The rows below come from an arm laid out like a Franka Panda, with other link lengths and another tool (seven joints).
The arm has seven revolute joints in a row. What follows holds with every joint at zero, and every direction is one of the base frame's.
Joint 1 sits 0.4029 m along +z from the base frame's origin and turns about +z.
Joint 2 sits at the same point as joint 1 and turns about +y.
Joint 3 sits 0.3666 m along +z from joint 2 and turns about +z.
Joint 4 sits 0.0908 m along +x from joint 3 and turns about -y.
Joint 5 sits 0.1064 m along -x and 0.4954 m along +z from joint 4 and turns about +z.
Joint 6 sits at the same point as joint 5 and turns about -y.
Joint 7 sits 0.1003 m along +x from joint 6 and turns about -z.
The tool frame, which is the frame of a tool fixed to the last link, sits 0.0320 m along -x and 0.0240 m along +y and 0.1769 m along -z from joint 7; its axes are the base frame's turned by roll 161.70, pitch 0.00 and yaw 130.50 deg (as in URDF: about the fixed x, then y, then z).
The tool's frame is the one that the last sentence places.
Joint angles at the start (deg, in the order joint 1, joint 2, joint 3, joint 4, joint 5, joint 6, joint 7):
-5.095 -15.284 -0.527 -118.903 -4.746 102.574 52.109
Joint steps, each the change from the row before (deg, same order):
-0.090 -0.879 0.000 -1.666 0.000 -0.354 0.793
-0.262 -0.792 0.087 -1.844 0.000 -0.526 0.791
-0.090 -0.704 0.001 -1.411 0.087 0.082 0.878
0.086 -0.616 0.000 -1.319 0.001 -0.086 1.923
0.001 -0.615 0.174 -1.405 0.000 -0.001 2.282
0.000 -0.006 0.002 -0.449 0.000 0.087 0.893
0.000 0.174 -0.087 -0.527 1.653 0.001 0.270
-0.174 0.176 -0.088 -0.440 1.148 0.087 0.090
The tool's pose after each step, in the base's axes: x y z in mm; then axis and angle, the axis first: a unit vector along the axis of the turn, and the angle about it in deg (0 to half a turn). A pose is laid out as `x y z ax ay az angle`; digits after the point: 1 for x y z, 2 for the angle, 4 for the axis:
583.9 -31.2 576.9 0.7986 0.5994 0.0554 163.44
573.6 -32.0 564.8 0.8036 0.5935 0.0440 164.36
567.2 -31.9 557.3 0.8086 0.5870 0.0394 164.72
561.5 -30.5 549.6 0.8178 0.5747 0.0322 164.96
555.9 -28.2 540.9 0.8279 0.5603 0.0241 165.09
555.0 -28.2 536.4 0.8321 0.5542 0.0207 165.18
554.0 -24.5 530.2 0.8367 0.5472 0.0237 166.80
553.2 -23.8 524.7 0.8403 0.5415 0.0255 167.97

